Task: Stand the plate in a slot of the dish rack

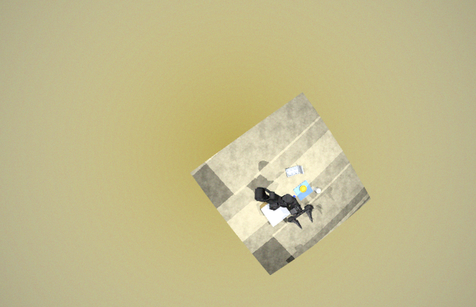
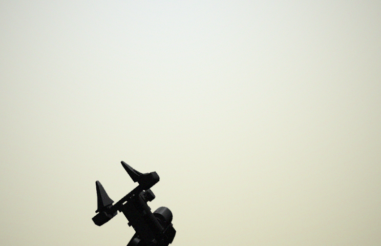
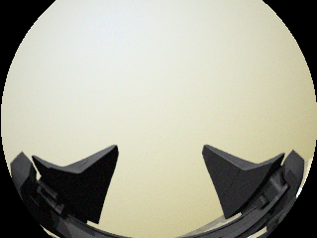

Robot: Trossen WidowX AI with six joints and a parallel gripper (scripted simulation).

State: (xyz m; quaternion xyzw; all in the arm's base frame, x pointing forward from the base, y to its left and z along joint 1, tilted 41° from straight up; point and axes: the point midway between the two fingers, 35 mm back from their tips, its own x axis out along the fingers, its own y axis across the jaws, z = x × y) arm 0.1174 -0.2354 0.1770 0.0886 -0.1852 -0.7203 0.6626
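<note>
My gripper tip is 21 cm short of the yellow plate, 1 cm to the right of it and 42 cm above it. The rest, counted from my gripper tip: light blue mat 21 cm ahead, 1 cm to the right, 44 cm below; then blue spoon 10 cm ahead, 2 cm to the right, 44 cm below; then grey dish rack 22 cm ahead, 21 cm to the left, 42 cm below.
</note>
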